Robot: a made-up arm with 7 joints.
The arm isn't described. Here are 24 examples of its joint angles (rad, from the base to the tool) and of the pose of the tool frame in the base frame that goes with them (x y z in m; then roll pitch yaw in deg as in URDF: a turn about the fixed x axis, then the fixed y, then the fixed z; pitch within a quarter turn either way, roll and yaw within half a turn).
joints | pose
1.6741 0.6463 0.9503 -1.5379 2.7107 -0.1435 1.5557 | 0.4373 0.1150 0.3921 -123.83 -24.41 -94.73
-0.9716 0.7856 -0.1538 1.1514 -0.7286 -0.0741 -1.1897 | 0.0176 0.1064 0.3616 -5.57 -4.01 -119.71
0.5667 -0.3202 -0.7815 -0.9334 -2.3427 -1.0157 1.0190 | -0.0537 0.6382 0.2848 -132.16 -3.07 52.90
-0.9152 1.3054 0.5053 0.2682 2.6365 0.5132 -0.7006 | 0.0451 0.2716 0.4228 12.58 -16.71 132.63
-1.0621 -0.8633 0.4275 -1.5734 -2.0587 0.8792 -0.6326 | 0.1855 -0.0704 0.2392 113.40 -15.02 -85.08
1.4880 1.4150 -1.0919 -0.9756 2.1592 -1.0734 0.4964 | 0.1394 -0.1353 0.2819 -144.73 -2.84 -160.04
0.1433 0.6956 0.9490 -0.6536 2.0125 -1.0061 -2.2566 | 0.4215 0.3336 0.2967 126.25 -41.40 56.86
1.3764 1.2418 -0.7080 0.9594 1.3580 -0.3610 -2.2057 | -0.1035 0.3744 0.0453 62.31 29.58 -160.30
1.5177 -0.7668 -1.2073 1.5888 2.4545 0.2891 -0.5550 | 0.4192 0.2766 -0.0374 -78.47 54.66 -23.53
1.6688 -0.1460 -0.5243 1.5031 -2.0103 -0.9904 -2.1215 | -0.1418 0.2633 0.1944 -106.94 -45.38 94.72
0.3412 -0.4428 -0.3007 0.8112 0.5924 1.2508 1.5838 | 0.2423 0.5403 0.3483 -119.79 -46.45 28.30
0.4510 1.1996 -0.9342 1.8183 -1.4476 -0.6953 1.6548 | 0.0241 0.2741 -0.2191 99.39 44.32 -114.33
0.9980 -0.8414 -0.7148 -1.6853 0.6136 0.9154 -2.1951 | -0.2188 0.4220 0.2613 -130.70 -21.24 75.63
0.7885 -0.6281 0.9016 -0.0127 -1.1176 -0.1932 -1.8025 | -0.0214 0.2206 0.3309 -5.77 -8.95 -78.64
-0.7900 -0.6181 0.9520 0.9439 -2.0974 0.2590 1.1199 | 0.5552 0.5238 0.1094 51.14 3.35 82.78
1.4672 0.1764 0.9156 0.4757 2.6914 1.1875 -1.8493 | 0.1324 0.1803 0.0207 159.02 29.18 -52.52
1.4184 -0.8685 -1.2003 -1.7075 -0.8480 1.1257 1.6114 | -0.1631 -0.1750 0.0343 -132.24 9.18 -137.15
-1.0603 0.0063 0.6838 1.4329 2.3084 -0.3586 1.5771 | 0.1335 0.1436 0.4825 -59.61 -18.00 -134.60
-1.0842 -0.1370 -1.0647 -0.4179 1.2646 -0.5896 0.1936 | 0.2387 0.4815 0.2395 -26.75 53.96 105.31
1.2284 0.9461 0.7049 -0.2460 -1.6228 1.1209 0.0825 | 0.0014 0.4136 0.1583 127.07 3.07 134.77
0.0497 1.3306 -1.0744 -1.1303 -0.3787 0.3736 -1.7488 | 0.0038 0.1767 0.3366 -108.51 11.84 81.29
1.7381 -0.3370 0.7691 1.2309 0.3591 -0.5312 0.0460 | -0.1967 0.3614 0.1654 -131.27 -24.26 73.59
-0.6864 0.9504 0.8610 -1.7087 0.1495 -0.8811 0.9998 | 0.3431 0.0933 -0.0511 110.01 -4.81 64.88
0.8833 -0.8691 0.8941 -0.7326 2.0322 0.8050 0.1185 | -0.1396 0.5082 0.2957 37.99 -13.63 -176.38
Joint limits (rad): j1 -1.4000..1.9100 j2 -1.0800..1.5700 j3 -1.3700..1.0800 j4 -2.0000..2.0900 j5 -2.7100..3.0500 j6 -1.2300..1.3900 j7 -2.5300..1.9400
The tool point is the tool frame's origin. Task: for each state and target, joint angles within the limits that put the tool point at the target. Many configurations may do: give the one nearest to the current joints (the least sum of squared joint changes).
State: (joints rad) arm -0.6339 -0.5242 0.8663 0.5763 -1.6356 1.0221 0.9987
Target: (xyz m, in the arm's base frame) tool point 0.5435 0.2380 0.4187
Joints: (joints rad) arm -0.7059 -0.0163 0.8587 0.3053 -1.6903 1.0327 1.2575
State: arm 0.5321 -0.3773 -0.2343 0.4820 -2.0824 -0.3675 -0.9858
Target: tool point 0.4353 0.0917 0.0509
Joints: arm -0.0190 -0.6724 -0.0748 1.1249 -2.4955 0.1489 -0.7402
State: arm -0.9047 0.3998 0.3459 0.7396 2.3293 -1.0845 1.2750
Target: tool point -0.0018 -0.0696 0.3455
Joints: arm -0.6044 0.5739 0.6597 0.8505 2.0384 -0.8194 1.2334
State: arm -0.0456 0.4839 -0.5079 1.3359 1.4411 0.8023 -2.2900
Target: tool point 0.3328 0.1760 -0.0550
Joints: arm -0.0240 0.5404 -0.3978 1.3173 1.5782 0.8488 -2.1563
